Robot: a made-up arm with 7 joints. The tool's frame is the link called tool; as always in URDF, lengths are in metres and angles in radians. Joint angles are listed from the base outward. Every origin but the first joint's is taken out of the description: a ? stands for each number. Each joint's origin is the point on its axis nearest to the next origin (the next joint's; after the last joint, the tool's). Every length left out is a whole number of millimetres.
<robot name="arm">
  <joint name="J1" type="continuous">
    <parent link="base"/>
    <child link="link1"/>
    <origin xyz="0 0 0" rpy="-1.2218 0 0"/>
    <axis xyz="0 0 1"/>
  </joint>
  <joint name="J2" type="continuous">
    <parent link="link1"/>
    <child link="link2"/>
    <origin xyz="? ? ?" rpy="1.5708 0 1.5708"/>
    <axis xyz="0 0 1"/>
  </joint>
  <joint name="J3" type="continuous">
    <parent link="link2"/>
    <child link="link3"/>
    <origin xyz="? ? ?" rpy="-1.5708 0 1.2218"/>
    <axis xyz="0 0 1"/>
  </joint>
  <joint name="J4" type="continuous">
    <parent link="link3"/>
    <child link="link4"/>
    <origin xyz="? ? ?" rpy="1.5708 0 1.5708"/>
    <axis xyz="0 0 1"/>
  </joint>
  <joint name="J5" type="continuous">
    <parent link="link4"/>
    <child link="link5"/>
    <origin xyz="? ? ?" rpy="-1.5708 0 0"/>
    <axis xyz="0 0 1"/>
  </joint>
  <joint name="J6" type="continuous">
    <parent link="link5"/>
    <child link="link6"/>
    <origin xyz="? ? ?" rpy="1.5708 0 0"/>
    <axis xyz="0 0 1"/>
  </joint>
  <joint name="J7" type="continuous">
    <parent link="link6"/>
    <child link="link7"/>
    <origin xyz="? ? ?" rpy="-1.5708 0 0"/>
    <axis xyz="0 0 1"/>
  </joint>
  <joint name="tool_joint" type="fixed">
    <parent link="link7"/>
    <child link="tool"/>
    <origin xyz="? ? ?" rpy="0 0 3.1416"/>
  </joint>
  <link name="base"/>
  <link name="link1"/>
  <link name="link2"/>
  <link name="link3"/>
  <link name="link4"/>
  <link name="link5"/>
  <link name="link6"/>
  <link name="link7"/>
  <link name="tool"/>
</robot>
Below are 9 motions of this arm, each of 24 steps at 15 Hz.
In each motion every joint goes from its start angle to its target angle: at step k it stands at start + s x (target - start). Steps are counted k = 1, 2, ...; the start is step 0. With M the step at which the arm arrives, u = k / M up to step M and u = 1 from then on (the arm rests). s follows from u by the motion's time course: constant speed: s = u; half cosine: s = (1 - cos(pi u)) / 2; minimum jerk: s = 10 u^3 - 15 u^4 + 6 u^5.
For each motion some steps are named. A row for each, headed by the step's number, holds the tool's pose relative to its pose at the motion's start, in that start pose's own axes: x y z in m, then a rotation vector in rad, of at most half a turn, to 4 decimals.
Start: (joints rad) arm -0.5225 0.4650 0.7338 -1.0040 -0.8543 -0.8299 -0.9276
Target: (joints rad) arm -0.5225 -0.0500 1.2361 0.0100 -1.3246 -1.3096 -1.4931
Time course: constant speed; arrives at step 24
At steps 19, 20, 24:
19: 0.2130 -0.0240 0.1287 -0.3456 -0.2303 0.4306
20: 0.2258 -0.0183 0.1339 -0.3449 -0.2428 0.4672
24: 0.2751 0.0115 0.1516 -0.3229 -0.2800 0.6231

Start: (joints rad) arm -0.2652 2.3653 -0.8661 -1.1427 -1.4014 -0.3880 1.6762
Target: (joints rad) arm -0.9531 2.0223 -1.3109 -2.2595 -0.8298 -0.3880 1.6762
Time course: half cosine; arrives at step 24
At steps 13, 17, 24:
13: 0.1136 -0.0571 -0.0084 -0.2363 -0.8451 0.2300
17: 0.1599 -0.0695 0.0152 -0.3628 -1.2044 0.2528
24: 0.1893 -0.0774 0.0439 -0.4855 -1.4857 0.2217

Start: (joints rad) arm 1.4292 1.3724 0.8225 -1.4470 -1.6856 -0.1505 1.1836
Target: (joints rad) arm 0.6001 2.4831 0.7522 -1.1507 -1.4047 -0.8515 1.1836
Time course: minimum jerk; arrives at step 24
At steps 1, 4, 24:
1: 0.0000 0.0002 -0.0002 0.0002 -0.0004 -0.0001
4: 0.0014 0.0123 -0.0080 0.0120 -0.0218 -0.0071
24: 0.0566 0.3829 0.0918 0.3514 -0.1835 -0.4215

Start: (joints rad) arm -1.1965 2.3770 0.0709 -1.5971 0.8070 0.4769 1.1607
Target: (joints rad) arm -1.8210 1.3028 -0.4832 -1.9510 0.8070 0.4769 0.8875
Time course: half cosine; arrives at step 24
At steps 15, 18, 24:
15: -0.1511 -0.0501 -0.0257 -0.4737 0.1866 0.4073
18: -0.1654 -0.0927 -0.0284 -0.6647 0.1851 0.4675
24: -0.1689 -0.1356 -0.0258 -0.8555 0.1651 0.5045

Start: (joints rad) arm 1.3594 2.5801 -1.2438 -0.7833 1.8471 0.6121 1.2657
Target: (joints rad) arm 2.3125 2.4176 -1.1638 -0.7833 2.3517 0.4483 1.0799
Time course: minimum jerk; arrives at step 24
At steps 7, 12, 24:
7: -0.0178 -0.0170 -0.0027 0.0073 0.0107 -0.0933
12: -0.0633 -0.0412 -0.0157 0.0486 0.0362 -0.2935
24: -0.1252 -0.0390 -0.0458 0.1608 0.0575 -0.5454

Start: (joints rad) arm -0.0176 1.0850 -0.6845 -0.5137 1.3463 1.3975 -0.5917
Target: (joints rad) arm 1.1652 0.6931 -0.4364 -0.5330 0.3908 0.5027 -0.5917
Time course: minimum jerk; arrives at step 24
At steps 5, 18, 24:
5: -0.0101 -0.0007 -0.0253 0.0471 0.0466 -0.0030
18: -0.2892 -0.0758 -0.2367 0.3128 0.5206 -0.4204
24: -0.3339 -0.0949 -0.2405 0.2885 0.5526 -0.4944

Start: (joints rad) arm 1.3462 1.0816 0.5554 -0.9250 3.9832 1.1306 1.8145
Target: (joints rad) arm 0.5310 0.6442 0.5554 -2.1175 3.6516 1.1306 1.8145
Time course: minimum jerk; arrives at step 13
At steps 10, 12, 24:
10: 0.2295 0.0796 -0.1093 1.2722 -0.1092 0.7661
12: 0.2393 0.0988 -0.1128 1.4107 -0.0994 0.7930
24: 0.2398 0.0998 -0.1130 1.4177 -0.0988 0.7941

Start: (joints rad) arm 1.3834 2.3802 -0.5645 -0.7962 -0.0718 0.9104 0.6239
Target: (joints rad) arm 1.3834 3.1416 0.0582 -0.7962 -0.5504 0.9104 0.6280
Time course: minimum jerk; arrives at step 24
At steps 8, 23, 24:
8: 0.0094 0.0729 -0.0114 0.2180 -0.0347 0.0766
23: 0.0180 0.3366 0.0712 1.0648 -0.1768 0.3334
24: 0.0180 0.3368 0.0713 1.0655 -0.1769 0.3336

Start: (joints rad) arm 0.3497 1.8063 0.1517 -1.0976 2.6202 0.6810 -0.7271
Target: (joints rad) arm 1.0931 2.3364 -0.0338 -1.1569 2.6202 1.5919 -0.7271
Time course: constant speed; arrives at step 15
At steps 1, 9, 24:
1: 0.0016 -0.0013 0.0000 -0.0088 0.1044 -0.0247
9: 0.0052 -0.0147 -0.0203 -0.0733 0.9857 -0.0820
24: -0.0112 -0.0238 -0.0529 -0.1060 1.6658 0.0411

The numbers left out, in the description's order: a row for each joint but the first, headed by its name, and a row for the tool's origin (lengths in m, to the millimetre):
J2: 0 0 0
J3: 0.227 -0.083 0
J4: 0 -0.027 0
J5: 0.019 -0.16 0
J6: 0 0 0
J7: 0 0 0
tool: 0 0 0

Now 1 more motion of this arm.
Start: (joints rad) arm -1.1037 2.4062 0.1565 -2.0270 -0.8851 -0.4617 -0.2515
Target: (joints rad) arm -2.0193 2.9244 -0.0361 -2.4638 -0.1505 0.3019 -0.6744
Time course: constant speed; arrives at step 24
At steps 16, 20, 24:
16: -0.0313 0.1076 0.0895 -0.2017 0.5752 -0.2942
20: -0.0227 0.1348 0.1077 -0.3122 0.7076 -0.3335
24: -0.0090 0.1607 0.1225 -0.4468 0.8378 -0.3565

